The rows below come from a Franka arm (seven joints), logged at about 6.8 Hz.
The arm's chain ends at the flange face. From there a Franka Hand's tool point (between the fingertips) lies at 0.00 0.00 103.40 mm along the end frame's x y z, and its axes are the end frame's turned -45 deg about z.
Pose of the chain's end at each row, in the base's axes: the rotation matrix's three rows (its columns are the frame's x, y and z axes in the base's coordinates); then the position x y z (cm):
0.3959 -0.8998 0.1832; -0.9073 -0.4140 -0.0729; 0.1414 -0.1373 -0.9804; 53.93 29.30 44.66
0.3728 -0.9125 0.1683; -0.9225 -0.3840 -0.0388; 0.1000 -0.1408 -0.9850; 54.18 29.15 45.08
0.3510 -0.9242 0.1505; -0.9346 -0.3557 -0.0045; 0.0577 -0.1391 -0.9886; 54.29 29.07 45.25
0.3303 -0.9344 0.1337; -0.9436 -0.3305 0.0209; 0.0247 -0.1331 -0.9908; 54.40 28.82 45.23
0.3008 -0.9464 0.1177; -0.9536 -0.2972 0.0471; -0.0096 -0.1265 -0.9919; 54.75 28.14 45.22
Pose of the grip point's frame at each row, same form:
0.9162 -0.3563 0.1832; -0.3488 -0.9343 -0.0729; 0.1971 0.0029 -0.9804; 55.82 28.55 34.52
0.9088 -0.3816 0.1683; -0.3808 -0.9238 -0.0388; 0.1703 -0.0288 -0.9850; 55.92 28.75 34.90
0.9017 -0.4053 0.1505; -0.4093 -0.9124 -0.0045; 0.1392 -0.0576 -0.9886; 55.85 29.02 35.03
0.8943 -0.4272 0.1337; -0.4335 -0.9009 0.0209; 0.1116 -0.0767 -0.9908; 55.78 29.04 34.99
0.8819 -0.4565 0.1177; -0.4641 -0.8844 0.0471; 0.0827 -0.0962 -0.9919; 55.97 28.63 34.96

